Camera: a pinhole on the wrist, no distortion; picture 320 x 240 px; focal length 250.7 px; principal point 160.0 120.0 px. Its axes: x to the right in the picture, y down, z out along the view. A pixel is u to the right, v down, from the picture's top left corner.
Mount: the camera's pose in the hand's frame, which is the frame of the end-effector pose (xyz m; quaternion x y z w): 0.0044 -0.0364 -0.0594 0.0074 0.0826 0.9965 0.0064
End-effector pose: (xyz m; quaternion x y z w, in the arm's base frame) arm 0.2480 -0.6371 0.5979 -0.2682 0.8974 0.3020 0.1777
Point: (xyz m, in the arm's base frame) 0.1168 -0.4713 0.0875
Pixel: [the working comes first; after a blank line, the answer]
In the camera's frame: -0.2758 0.0866 0.5263

28.6 161.2
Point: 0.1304 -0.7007 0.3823
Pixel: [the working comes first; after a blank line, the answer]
In the camera's frame: -0.2145 0.0574 0.1587

outside the picture
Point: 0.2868 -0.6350 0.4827
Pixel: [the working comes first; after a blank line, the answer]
In the camera's frame: -0.0178 0.0611 0.1459

129.3 224.9
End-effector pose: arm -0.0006 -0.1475 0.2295 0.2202 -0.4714 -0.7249 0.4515
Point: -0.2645 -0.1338 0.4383
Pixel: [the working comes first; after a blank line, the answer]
In the camera's frame: -0.1304 -0.0418 0.3722

72.2 91.8
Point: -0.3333 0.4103 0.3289
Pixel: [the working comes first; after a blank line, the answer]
In the camera's frame: 0.3169 0.2119 0.5920

294.2 209.7
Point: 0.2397 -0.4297 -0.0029
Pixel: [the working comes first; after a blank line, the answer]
In the camera's frame: -0.1004 -0.0417 -0.3596

behind the camera
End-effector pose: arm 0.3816 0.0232 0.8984 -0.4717 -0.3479 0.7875 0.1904
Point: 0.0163 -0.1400 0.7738
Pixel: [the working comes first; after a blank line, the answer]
In the camera's frame: -0.1367 -0.1612 0.4347

81.2 27.1
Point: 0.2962 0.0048 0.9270
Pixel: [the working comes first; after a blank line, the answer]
In the camera's frame: -0.0054 -0.0008 0.1522

151.2 118.6
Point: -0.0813 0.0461 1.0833
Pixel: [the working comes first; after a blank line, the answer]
In the camera's frame: -0.1152 0.2085 0.4880

100.8 227.1
